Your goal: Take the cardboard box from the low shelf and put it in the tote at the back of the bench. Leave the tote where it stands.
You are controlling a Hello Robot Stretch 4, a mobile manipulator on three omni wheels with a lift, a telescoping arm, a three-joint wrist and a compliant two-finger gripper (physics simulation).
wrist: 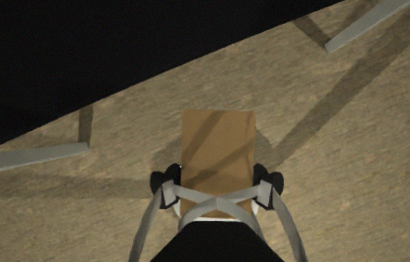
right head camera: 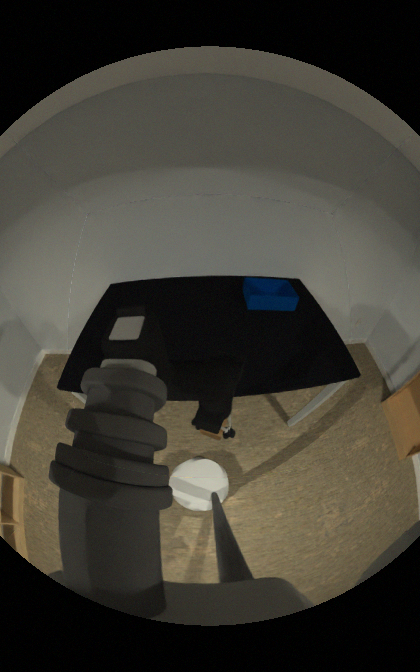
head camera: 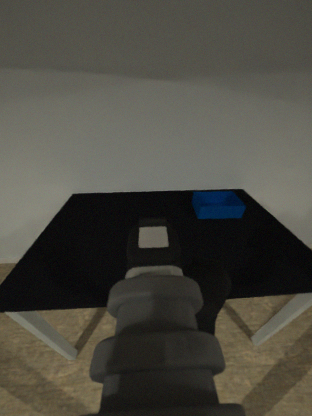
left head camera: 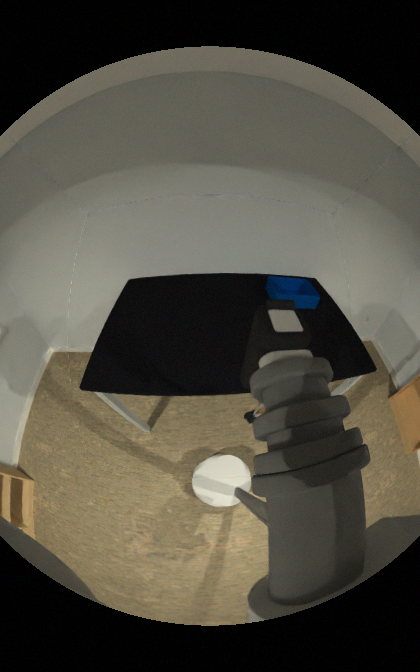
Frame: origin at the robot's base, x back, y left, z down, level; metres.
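Seen in the pictures: gripper, fingertip midpoint: point(wrist: 216, 178).
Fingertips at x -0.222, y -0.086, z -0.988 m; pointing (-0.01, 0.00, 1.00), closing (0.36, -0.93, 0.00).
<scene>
Offsets run from my fingertips to a thing's middle. Level surfaces: height alone.
My gripper point(wrist: 216, 178) is shut on the brown cardboard box @[dx -0.020, dy -0.009, dz -0.024 m] point(wrist: 218, 150), with one dark fingertip on each side of it in the wrist view. A small part of the box point(right head camera: 210, 434) also shows beside the gripper point(right head camera: 220, 431) in the right head view, in front of the bench's front edge. The blue tote @[dx -0.760, dy -0.383, dz +0.051 m] point(head camera: 219, 206) point(left head camera: 305, 300) point(right head camera: 272, 302) stands upright at the back right of the black bench @[dz +0.101 m] point(head camera: 85, 240) point(left head camera: 165, 330) point(right head camera: 310, 345) point(wrist: 75, 60). The tote's inside shows partly. The low shelf that the task names cannot be told for certain.
The bench's pale legs point(head camera: 47, 335) point(left head camera: 125, 412) point(right head camera: 315, 404) point(wrist: 367, 25) stand on the floor below its front corners. The robot's round white base part point(left head camera: 221, 480) point(right head camera: 200, 484) is in front of the bench. Wooden shelf units point(left head camera: 410, 415) point(right head camera: 406, 420) stand at the right and at the lower left.
</scene>
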